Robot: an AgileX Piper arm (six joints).
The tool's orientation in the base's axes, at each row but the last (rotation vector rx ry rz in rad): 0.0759, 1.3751, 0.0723; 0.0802, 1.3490, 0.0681; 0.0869, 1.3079, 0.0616; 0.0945, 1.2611, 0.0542
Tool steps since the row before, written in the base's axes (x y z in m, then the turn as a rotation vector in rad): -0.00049, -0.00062, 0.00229, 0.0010, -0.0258, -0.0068; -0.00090, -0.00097, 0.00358, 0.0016, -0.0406, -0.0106; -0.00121, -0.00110, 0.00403, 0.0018, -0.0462, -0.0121; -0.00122, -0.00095, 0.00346, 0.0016, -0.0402, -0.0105
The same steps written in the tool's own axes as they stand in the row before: -0.00239, -0.00039, -0.00003, 0.0044, -0.0263, 0.0000; -0.00377, -0.00061, -0.00008, 0.0068, -0.0414, 0.0000; -0.00429, -0.00070, -0.00010, 0.0077, -0.0472, 0.0000; -0.00374, -0.00061, -0.00008, 0.0067, -0.0410, 0.0000
